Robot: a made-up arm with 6 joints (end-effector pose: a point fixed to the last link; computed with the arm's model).
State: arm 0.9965 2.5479 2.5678 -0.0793 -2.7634 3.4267
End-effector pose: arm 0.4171 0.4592 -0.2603 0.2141 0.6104 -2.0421
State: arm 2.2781 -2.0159 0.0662 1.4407 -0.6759 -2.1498
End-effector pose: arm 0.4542 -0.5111 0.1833 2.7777 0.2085 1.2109
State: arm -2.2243 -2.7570 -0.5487 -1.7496 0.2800 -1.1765
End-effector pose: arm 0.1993 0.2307 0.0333 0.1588 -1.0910 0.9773
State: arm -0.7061 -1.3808 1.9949 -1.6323 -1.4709 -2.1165
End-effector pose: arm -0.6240 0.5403 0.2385 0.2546 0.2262 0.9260
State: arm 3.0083 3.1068 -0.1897 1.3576 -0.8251 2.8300
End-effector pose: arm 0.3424 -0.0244 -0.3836 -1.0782 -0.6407 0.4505
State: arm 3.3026 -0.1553 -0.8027 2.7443 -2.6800 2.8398
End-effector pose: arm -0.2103 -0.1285 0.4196 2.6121 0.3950 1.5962
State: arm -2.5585 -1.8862 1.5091 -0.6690 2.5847 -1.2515
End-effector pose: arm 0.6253 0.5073 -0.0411 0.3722 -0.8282 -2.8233
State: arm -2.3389 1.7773 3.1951 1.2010 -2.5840 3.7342
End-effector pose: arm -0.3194 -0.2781 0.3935 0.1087 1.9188 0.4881
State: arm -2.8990 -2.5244 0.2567 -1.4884 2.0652 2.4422
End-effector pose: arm 0.5448 0.1434 -0.0360 0.7793 2.0465 1.1779
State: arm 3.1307 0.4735 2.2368 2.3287 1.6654 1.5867
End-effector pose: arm -0.0774 -0.0686 0.8796 0.6327 -1.5995 -1.8394
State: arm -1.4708 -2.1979 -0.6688 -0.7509 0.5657 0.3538
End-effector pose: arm -0.1033 0.2900 0.1999 -0.9508 -1.9492 -0.8267
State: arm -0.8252 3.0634 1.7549 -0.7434 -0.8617 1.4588
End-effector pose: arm -0.0132 -0.0953 -0.6924 0.5420 1.3810 0.4958
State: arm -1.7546 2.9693 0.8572 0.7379 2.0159 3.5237
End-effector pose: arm -0.0661 0.0531 -0.6663 2.6450 -1.6257 0.0102
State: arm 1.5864 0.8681 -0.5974 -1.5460 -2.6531 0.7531
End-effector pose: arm -0.0021 0.2964 0.0804 -0.3582 -1.8986 -0.8412
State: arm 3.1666 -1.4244 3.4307 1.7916 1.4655 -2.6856
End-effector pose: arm 0.3204 -0.0141 -0.1296 2.1347 -1.6231 -0.6549
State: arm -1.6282 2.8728 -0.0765 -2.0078 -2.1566 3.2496
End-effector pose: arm 0.0561 0.2309 -0.2997 1.0853 -0.1762 -0.7912
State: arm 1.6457 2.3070 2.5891 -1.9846 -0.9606 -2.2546
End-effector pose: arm -0.0936 0.7047 -0.1769 -0.3595 -2.4098 0.6850
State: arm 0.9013 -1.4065 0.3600 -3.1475 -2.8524 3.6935
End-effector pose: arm -0.4105 -0.3560 0.5504 -1.1565 1.3554 1.1263
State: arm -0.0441 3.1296 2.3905 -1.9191 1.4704 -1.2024
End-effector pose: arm 0.2002 0.0257 -0.6446 1.6392 -1.6465 -1.3594
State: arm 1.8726 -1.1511 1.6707 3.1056 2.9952 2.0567
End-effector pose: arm 0.1303 -0.7581 0.4303 0.5564 1.0613 1.5897
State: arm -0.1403 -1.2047 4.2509 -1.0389 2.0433 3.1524
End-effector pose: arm -0.2739 -0.0131 -0.0142 -2.0878 1.6766 -1.5317
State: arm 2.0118 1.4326 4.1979 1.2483 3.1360 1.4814
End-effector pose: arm -0.0174 0.1119 0.2358 -0.5275 0.0089 2.0230
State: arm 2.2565 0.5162 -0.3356 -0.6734 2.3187 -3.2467
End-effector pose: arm -0.2015 0.3710 0.2392 -1.3171 -1.1730 -0.5766
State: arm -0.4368 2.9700 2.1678 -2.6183 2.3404 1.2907
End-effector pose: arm 0.2964 -0.0418 -0.6183 0.0451 -1.3775 2.7204
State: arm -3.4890 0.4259 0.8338 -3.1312 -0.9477 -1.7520
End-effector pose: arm -0.5185 0.0803 0.6989 0.9406 -1.4005 1.2518
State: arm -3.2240 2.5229 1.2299 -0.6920 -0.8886 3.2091
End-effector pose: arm -0.2998 0.1028 -0.6048 0.1239 0.9432 -0.7479
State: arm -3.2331 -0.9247 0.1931 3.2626 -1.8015 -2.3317
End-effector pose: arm 0.2035 -0.1194 0.7237 2.3400 -0.3530 0.1592
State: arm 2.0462 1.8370 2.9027 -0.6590 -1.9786 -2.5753
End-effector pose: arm -0.2393 0.6393 0.2824 0.1597 2.3545 0.0719
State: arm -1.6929 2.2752 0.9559 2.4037 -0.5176 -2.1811
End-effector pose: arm 0.0118 -0.5174 -0.4938 0.4982 1.0929 -1.6951
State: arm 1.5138 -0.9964 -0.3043 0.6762 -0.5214 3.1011
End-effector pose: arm 0.0690 -0.1729 0.6592 2.3755 1.4931 0.6849
